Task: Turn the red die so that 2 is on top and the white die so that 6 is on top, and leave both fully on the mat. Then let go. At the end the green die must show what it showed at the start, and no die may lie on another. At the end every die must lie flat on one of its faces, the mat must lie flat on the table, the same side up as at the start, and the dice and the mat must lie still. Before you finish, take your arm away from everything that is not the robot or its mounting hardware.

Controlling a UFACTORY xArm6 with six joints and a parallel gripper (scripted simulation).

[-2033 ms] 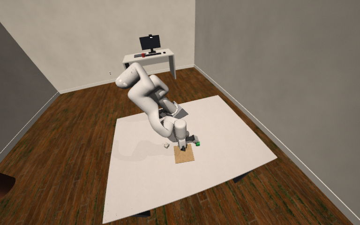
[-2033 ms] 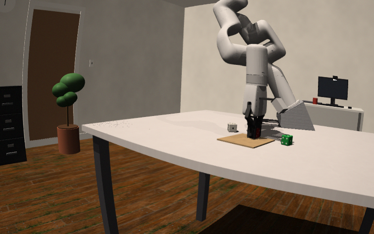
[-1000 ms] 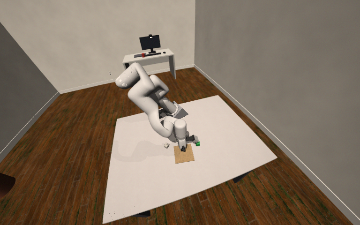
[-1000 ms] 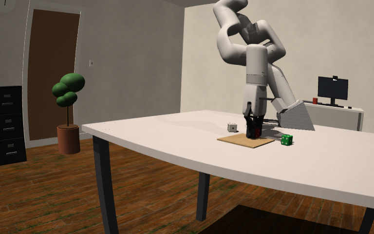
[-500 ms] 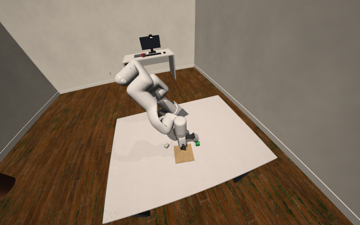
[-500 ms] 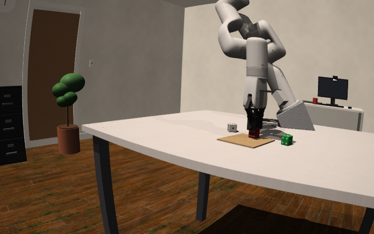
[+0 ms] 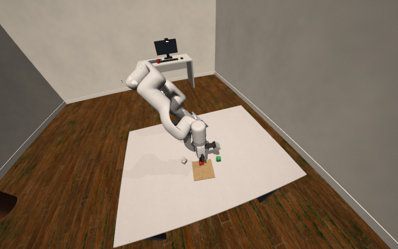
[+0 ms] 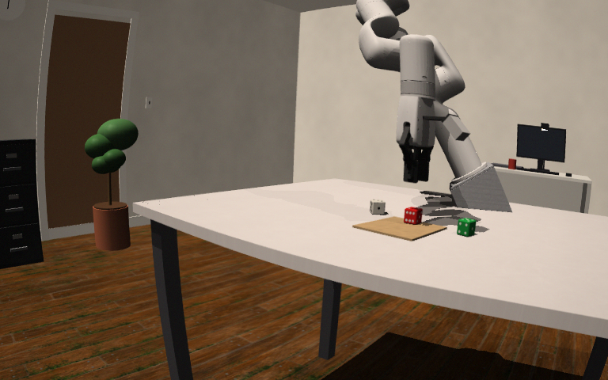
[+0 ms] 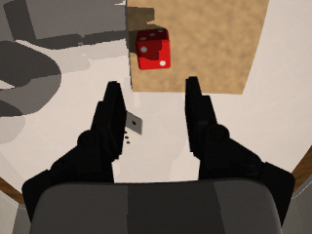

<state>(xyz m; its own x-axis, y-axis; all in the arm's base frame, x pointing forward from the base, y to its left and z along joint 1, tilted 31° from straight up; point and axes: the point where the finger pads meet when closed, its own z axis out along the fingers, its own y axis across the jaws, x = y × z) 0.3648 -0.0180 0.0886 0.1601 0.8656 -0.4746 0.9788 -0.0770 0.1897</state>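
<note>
Now: the white die 11 cm to the right of my hand, 9 cm below it and 6 cm behind it. Round my hand: red die 9 cm below; green die 13 cm to the left, 9 cm below, 2 cm ahead; tan mat 11 cm below, 4 cm ahead, 1 cm to the right.
</note>
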